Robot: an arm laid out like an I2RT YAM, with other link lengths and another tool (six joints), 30 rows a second.
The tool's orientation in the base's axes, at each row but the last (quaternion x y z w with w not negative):
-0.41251, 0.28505, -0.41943, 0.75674
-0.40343, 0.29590, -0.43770, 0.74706
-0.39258, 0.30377, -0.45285, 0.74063
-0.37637, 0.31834, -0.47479, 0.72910
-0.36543, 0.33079, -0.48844, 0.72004
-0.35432, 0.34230, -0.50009, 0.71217
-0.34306, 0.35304, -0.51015, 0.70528
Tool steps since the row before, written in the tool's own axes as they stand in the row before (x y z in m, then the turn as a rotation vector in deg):
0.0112, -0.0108, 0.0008, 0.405, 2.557, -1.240
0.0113, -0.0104, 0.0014, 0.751, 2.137, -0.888
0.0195, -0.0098, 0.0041, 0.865, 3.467, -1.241
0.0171, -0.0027, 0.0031, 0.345, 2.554, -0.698
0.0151, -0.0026, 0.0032, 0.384, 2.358, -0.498
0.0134, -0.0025, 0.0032, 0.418, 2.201, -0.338
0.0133, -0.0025, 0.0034, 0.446, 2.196, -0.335
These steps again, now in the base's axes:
0.0017, -0.0128, 0.0088, 0.254, -0.043, -2.859
0.0018, -0.0126, 0.0087, 0.513, -0.353, -2.352
0.0070, -0.0192, 0.0086, 0.850, -0.190, -3.681
0.0072, -0.0159, 0.0021, 0.702, 0.185, -2.569
0.0061, -0.0143, 0.0021, 0.790, 0.139, -2.305
0.0051, -0.0129, 0.0020, 0.860, 0.093, -2.094
0.0048, -0.0130, 0.0019, 0.867, 0.066, -2.092

